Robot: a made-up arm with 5 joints.
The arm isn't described. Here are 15 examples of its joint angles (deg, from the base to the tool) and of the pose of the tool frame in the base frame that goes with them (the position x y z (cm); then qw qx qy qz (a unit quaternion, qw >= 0)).
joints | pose
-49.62 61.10 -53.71 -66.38 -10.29 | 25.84 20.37 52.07 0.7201 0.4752 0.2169 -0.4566
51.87 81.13 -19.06 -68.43 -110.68 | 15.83 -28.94 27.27 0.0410 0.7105 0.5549 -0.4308
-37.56 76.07 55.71 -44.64 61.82 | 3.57 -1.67 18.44 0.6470 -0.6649 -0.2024 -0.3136
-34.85 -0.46 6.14 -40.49 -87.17 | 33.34 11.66 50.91 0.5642 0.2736 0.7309 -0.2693
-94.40 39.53 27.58 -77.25 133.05 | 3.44 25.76 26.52 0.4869 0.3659 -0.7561 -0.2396
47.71 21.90 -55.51 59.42 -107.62 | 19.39 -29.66 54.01 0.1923 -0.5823 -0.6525 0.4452
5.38 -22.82 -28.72 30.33 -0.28 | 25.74 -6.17 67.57 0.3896 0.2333 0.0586 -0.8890
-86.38 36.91 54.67 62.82 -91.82 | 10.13 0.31 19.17 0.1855 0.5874 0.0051 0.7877
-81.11 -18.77 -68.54 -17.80 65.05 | 4.01 -0.10 72.83 0.3748 0.7663 -0.0310 -0.5208
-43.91 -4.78 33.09 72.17 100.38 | 19.41 13.09 27.54 0.6965 -0.5992 -0.3932 0.0344
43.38 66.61 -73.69 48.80 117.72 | 27.82 -26.95 40.02 0.3009 -0.6749 -0.3257 -0.5898
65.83 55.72 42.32 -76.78 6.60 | 7.83 -18.26 24.47 0.1601 0.0144 -0.2097 0.9644
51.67 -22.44 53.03 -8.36 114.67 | 20.38 -25.71 30.52 0.1285 -0.6460 -0.3662 -0.6573
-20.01 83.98 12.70 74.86 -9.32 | 5.37 -3.86 17.03 0.1562 0.9327 -0.2611 0.1934
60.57 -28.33 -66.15 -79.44 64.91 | -1.40 5.05 63.50 0.3977 -0.5110 0.7619 0.0103
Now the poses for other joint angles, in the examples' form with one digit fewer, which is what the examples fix.
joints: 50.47 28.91 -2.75 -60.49 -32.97
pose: 19.4 -28.4 45.5 0.118 0.487 0.064 -0.863
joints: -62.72 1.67 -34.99 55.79 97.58
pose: 18.0 25.5 53.1 0.695 -0.076 -0.639 -0.321
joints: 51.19 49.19 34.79 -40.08 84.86
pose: 14.3 -16.5 18.5 0.191 -0.592 -0.085 -0.779
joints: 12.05 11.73 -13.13 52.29 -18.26
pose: 37.1 -12.4 42.3 0.145 -0.207 0.452 -0.855
